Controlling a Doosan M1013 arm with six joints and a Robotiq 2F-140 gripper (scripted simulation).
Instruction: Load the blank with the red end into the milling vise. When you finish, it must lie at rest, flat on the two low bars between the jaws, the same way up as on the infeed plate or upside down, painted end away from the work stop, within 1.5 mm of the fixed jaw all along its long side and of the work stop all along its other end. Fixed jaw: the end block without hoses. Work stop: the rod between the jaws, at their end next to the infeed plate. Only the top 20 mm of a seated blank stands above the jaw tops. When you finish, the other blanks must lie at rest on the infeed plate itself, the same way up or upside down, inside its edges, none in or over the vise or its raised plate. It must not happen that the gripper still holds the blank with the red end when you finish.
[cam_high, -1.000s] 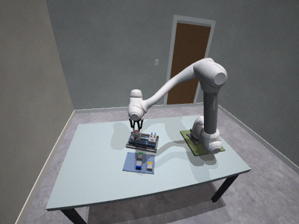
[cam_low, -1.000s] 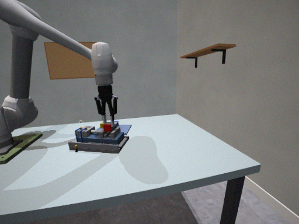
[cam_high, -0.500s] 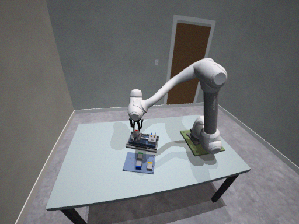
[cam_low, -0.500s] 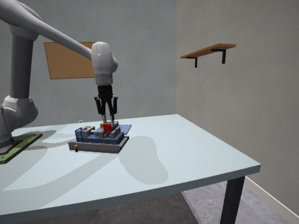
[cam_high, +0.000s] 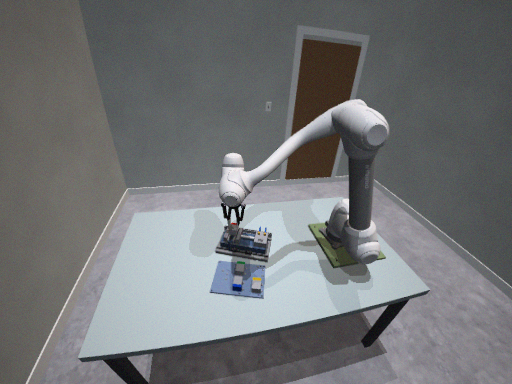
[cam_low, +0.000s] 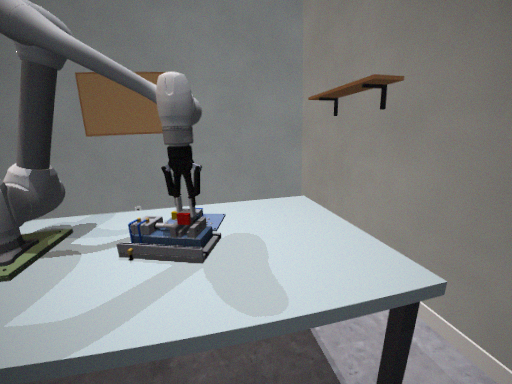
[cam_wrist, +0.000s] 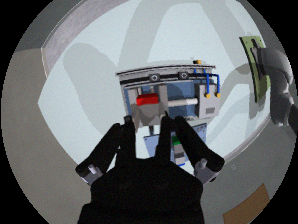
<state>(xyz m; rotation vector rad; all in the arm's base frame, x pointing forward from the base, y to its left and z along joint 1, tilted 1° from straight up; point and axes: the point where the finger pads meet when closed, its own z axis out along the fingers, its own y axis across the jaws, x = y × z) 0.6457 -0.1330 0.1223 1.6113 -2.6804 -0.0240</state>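
Right now my hand is 30 mm above the red-ended blank. Round my hand: milling vise: 110 mm below, 60 mm behind, 40 mm to the left; then blue-ended blank: 290 mm to the left, 130 mm below, 50 mm ahead; then green-ended blank: 210 mm to the left, 130 mm below, 10 mm ahead.
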